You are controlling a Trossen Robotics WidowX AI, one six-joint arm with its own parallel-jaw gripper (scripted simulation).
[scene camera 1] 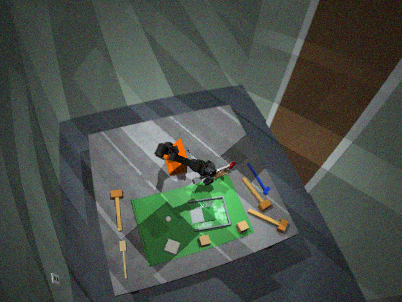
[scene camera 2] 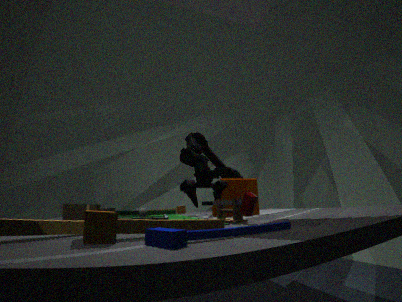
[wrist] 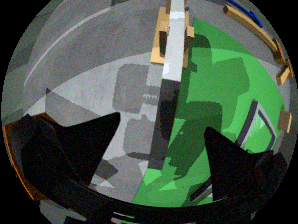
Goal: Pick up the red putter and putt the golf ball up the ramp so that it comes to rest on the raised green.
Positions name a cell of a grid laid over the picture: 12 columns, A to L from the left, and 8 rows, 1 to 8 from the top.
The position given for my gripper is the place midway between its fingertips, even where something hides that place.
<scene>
My gripper (scene camera 2: G6) is open, with nothing in its grasp.
My gripper is seen too in the wrist view (wrist: G5).
</scene>
